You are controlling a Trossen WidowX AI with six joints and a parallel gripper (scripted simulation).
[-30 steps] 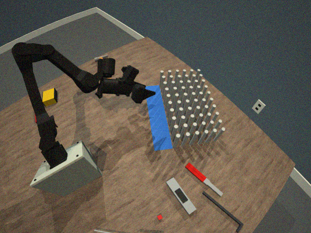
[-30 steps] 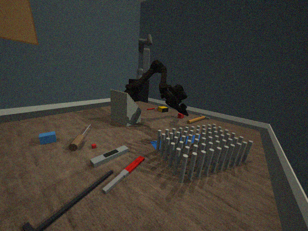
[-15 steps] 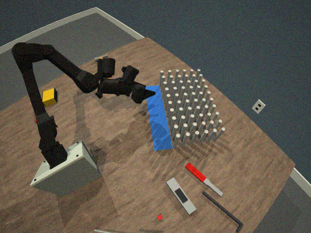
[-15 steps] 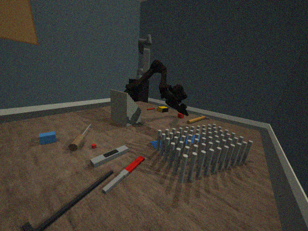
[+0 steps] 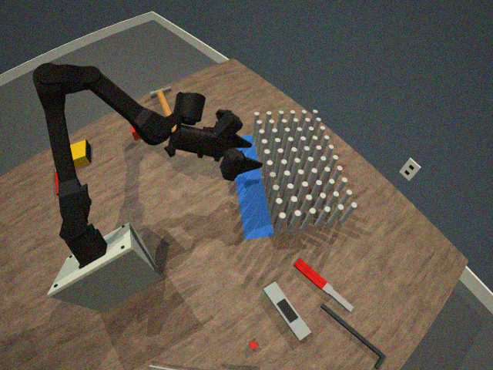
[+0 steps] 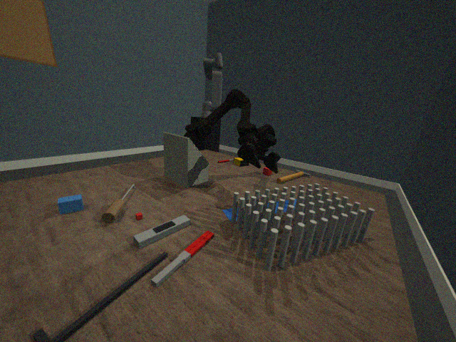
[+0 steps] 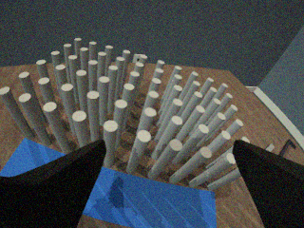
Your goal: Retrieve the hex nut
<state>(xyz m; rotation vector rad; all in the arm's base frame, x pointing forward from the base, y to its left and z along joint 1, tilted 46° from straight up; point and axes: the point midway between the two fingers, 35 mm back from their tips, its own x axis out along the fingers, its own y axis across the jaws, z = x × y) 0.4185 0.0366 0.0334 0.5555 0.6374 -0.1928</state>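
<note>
My gripper tip is 41 cm past the thin metal rod, 34 cm to the left of it and 15 cm above it. From my gripper tip the other things lie so: small red cube (36 cm to the right, 26 cm behind, 16 cm below); blue taped strip (16 cm below, 3 cm to the left, 1 cm ahead); grey bar (34 cm to the right, 15 cm below, 14 cm behind).
</note>
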